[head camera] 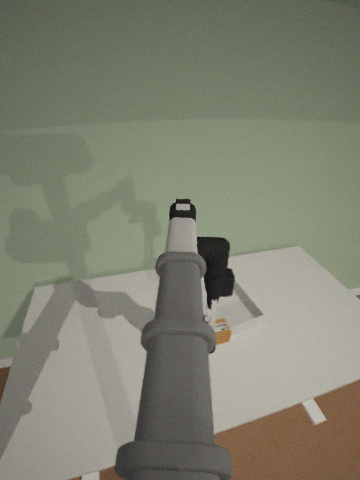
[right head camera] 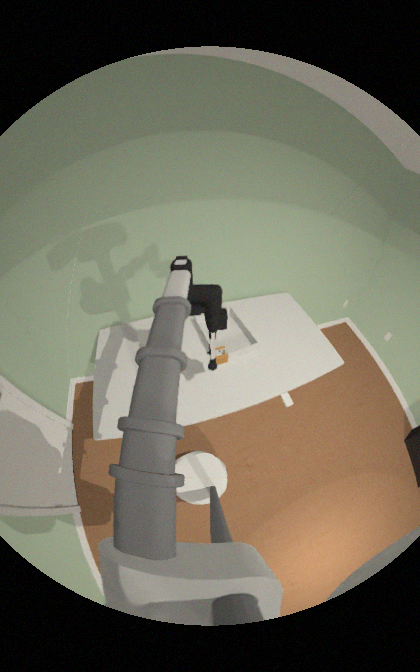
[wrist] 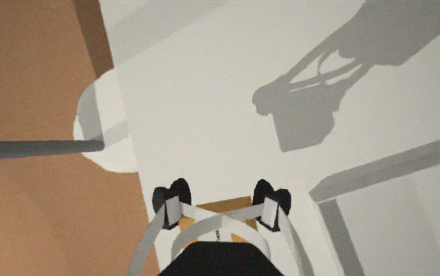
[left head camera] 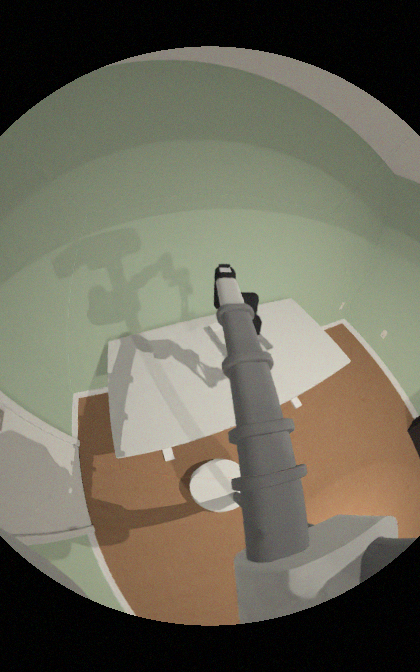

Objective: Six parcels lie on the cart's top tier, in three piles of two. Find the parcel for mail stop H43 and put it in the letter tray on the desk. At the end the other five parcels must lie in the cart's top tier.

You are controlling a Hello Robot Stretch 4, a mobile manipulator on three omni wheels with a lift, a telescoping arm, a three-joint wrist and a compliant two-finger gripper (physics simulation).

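Frame: origin at the robot's base, x ahead, y left, z up, level; metres.
Seen in the pictures: gripper, fingertip midpoint: (wrist: 220, 194).
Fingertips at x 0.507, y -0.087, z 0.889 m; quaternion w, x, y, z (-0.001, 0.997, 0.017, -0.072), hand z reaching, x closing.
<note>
Offsets run from my fingertips to a thing's middle. Level surfaces: height alone.
My gripper (wrist: 220, 194) (right head camera: 216, 362) is shut on an orange parcel @[0.010 m ahead, 0.030 m right, 0.032 m up] (head camera: 223, 336) (right head camera: 221, 358) (wrist: 235, 204) with a white label. The label's print is too small and too covered to read. The parcel hangs above the white desk @[0.196 m down] (head camera: 305, 330) (left head camera: 310, 352) (right head camera: 300, 345) (wrist: 200, 110), and its shadow falls on the top apart from it. The white letter tray @[0.314 m ahead, 0.077 m right, 0.165 m down] (head camera: 248, 326) (right head camera: 243, 326) (wrist: 375, 172) lies on the desk. In the head view the parcel overlaps the tray's near side. In the wrist view the tray is at the lower right. The cart and the other parcels cannot be made out.
A green wall (head camera: 280, 180) stands behind the desk. A round white object (left head camera: 215, 485) (right head camera: 202, 477) (wrist: 105, 120) is on the floor before the desk's front edge. A dark object (left head camera: 416, 434) (right head camera: 415, 452) is cut off at the right.
</note>
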